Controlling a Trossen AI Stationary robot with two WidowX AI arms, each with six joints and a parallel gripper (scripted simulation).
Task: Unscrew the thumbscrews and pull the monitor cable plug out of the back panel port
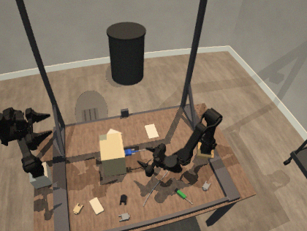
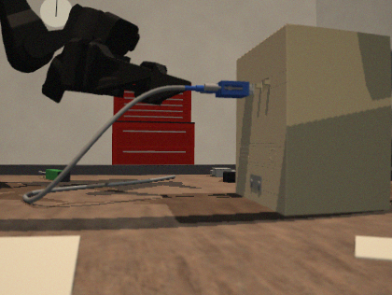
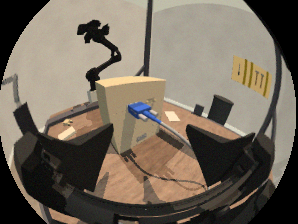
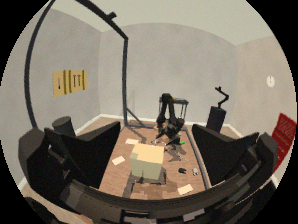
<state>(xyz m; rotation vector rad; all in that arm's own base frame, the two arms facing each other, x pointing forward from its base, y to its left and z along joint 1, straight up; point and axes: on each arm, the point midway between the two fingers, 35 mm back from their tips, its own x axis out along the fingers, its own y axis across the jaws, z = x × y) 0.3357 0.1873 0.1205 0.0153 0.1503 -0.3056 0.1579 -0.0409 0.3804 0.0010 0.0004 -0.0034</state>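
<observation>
My left hand is 80 mm to the left of the blue plug, 60 mm past it and 20 mm above it. The rest, counted from my left hand: back panel: 120 mm to the right, 80 mm behind, 60 mm below; beige box: 180 mm to the right, 80 mm behind, 60 mm below.
</observation>
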